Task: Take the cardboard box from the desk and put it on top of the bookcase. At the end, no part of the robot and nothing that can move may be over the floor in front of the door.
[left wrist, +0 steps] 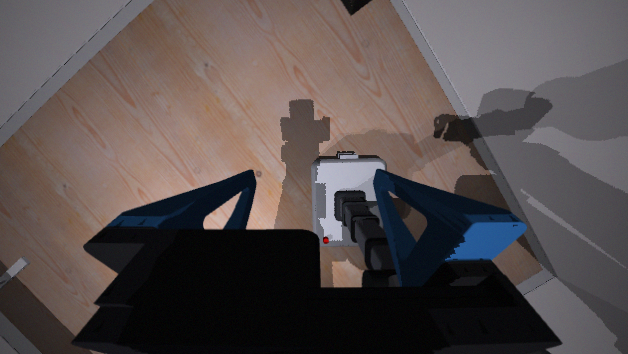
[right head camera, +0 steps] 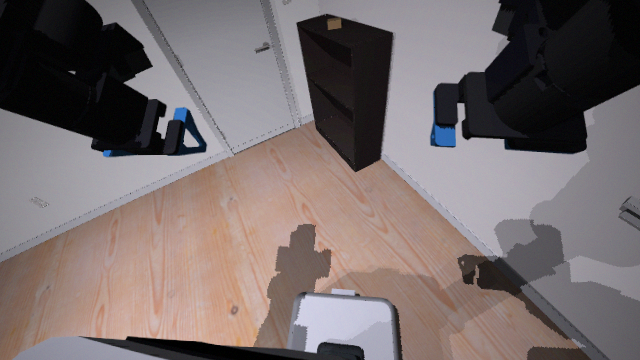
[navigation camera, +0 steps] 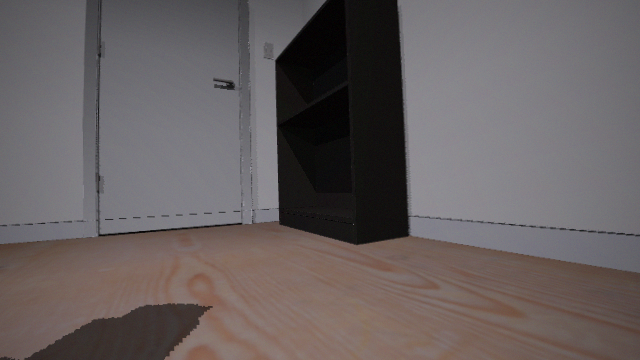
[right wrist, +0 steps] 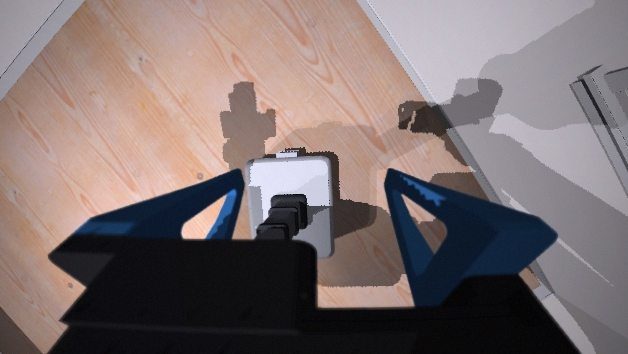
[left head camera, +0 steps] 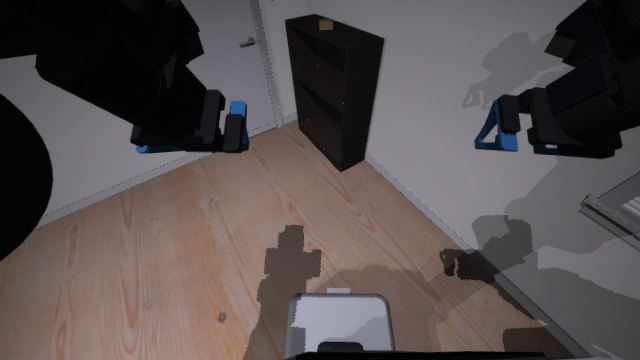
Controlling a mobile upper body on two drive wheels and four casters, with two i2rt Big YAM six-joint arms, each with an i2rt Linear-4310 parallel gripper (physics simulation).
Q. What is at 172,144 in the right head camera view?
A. My left gripper.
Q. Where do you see a dark bookcase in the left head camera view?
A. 353,56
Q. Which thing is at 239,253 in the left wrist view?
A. My left gripper.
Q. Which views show my right gripper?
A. The right head camera view, the right wrist view and the left head camera view only.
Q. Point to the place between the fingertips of my right gripper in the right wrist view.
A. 314,176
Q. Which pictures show my left gripper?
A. The left wrist view, the right head camera view and the left head camera view only.
